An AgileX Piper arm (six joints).
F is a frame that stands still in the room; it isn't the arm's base.
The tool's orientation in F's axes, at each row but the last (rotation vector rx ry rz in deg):
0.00 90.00 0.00
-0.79 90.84 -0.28
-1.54 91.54 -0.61
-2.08 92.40 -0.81
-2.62 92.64 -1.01
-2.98 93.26 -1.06
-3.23 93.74 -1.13
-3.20 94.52 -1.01
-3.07 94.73 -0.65
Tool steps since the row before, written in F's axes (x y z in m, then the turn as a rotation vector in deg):
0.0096 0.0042 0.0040 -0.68 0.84 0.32
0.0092 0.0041 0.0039 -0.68 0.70 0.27
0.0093 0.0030 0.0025 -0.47 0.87 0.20
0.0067 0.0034 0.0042 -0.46 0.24 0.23
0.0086 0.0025 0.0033 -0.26 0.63 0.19
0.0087 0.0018 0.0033 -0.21 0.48 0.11
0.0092 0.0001 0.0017 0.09 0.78 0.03
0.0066 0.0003 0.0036 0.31 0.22 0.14
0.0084 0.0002 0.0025 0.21 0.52 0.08
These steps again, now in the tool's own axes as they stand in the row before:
-0.0040 0.0042 0.0096 -0.32 0.84 -0.68
-0.0041 0.0040 0.0092 -0.27 0.70 -0.68
-0.0028 0.0028 0.0093 -0.21 0.87 -0.47
-0.0046 0.0032 0.0066 -0.22 0.24 -0.47
-0.0038 0.0022 0.0085 -0.20 0.63 -0.26
-0.0039 0.0015 0.0085 -0.12 0.48 -0.21
-0.0023 -0.0002 0.0091 -0.07 0.78 0.10
-0.0041 0.0000 0.0063 -0.17 0.21 0.30
-0.0032 -0.0001 0.0082 -0.12 0.51 0.22

